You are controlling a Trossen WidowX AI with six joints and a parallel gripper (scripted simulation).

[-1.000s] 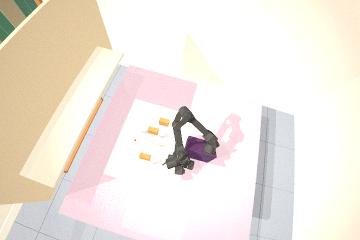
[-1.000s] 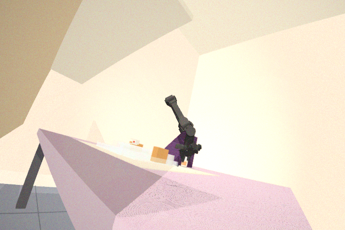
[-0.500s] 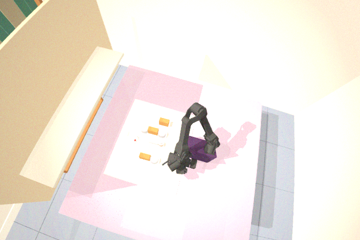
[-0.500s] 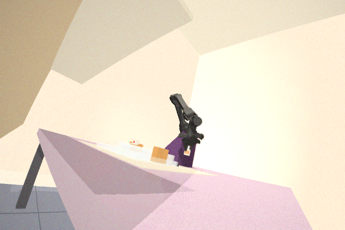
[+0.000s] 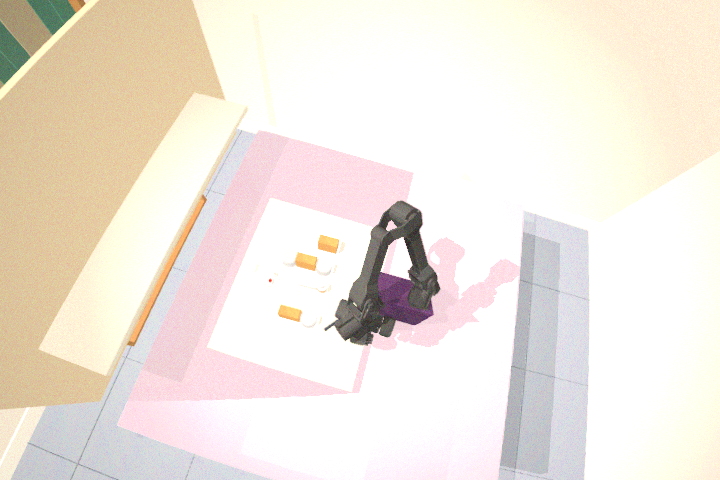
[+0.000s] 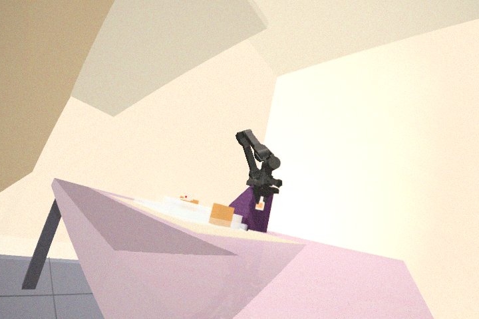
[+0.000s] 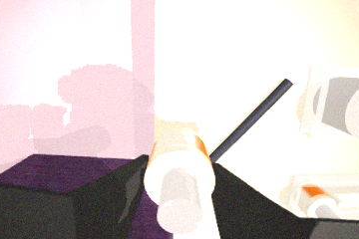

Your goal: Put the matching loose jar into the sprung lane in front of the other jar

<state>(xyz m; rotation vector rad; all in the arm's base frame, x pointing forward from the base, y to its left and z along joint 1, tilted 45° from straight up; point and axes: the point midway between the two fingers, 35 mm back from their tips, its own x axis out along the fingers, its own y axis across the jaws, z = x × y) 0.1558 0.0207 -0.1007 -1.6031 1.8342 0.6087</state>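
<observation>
Right now my gripper tip is 8 cm short of the thin dark rod, 1 cm to the left of it and 12 cm above it. From my gripper tip the other things lie so: small red dot 35 cm ahead, 8 cm to the right, 5 cm below.
</observation>
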